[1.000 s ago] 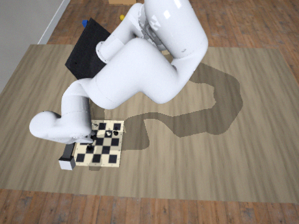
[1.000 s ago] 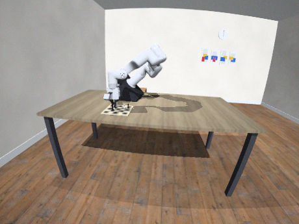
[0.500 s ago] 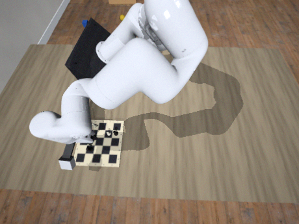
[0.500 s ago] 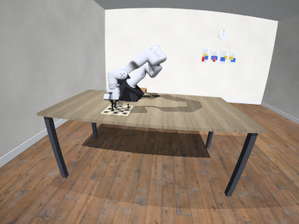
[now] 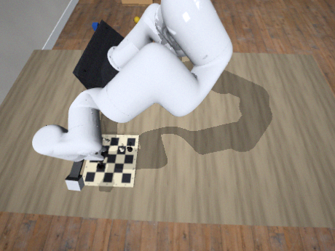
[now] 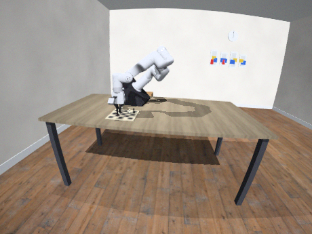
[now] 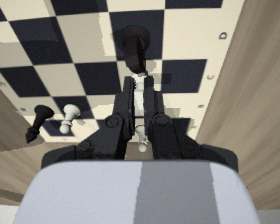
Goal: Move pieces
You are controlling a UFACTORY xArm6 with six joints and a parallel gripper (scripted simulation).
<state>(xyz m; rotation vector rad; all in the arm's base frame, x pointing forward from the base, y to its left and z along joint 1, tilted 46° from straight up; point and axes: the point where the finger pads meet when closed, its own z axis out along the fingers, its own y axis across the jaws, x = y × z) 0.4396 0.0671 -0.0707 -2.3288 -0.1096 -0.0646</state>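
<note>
My hand is 4 cm short of the black piece and 2 cm above it. Also, from my hand: black pawn: 5 cm behind, 11 cm to the left, 1 cm below; then chessboard: 4 cm to the left, 4 cm below.
</note>
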